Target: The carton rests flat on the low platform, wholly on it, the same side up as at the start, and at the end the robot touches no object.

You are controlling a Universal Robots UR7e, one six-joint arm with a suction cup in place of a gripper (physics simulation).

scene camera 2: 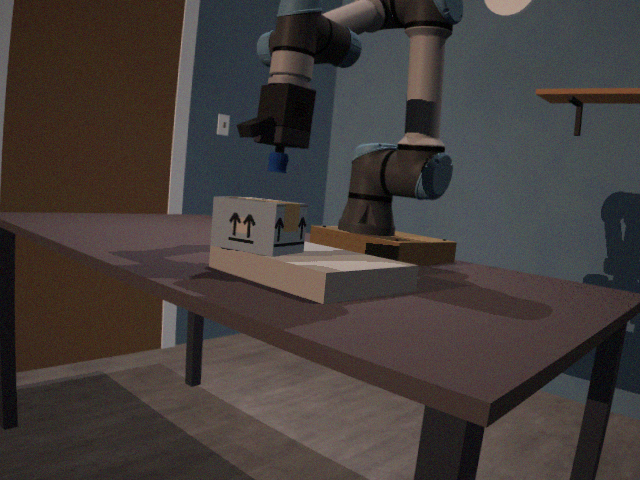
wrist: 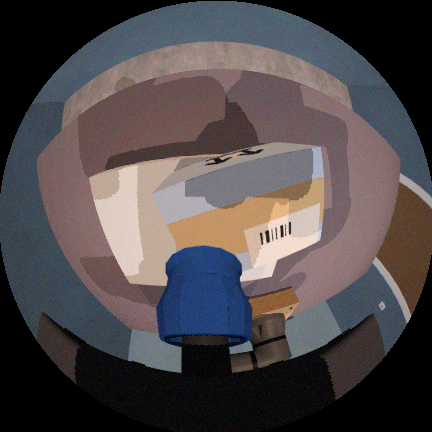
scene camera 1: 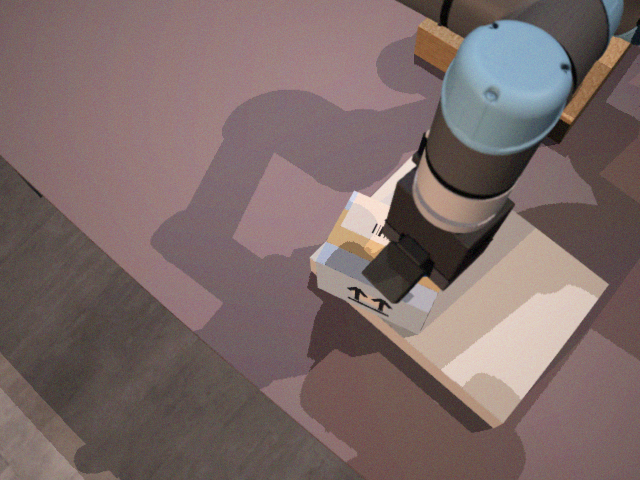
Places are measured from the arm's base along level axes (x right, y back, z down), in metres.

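Pixels of known places: hand at its tool point: [scene camera 2: 276, 171] [wrist: 203, 274]; arm's base at its link origin: [scene camera 2: 366, 231] [wrist: 263, 321].
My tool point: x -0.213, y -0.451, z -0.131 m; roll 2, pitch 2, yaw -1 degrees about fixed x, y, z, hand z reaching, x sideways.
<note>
Ahead of a thing's pixels: the offset from my tool point to its top centre. Level surfaces: height alone.
The white and grey carton {dx +0.047, dy +0.003, dz +0.054 m} [scene camera 1: 356, 268] [scene camera 2: 259, 227] [wrist: 225, 222], with tan tape and a barcode label on top, sits at the left end of the low cream platform {dx -0.016, dy +0.083, dz +0.146 m} [scene camera 1: 563, 315] [scene camera 2: 369, 285] [wrist: 117, 220]. It looks flat and upright, its black arrows pointing up in scene camera 2. In scene camera 1 its near left corner appears to stick out slightly past the platform's front edge. My blue suction cup [scene camera 2: 277, 162] [wrist: 204, 257] hangs above the carton with a visible gap, holding nothing. In scene camera 1 the cup is hidden under the tool body.
The arm's wooden base block [scene camera 1: 594, 80] [scene camera 2: 429, 253] [wrist: 275, 301] stands behind the platform on the mauve table {dz +0.194 m} [scene camera 1: 129, 103] [scene camera 2: 387, 341]. The near table edge runs close to the platform's front. A wall shelf [scene camera 2: 594, 95] is at the far right.
</note>
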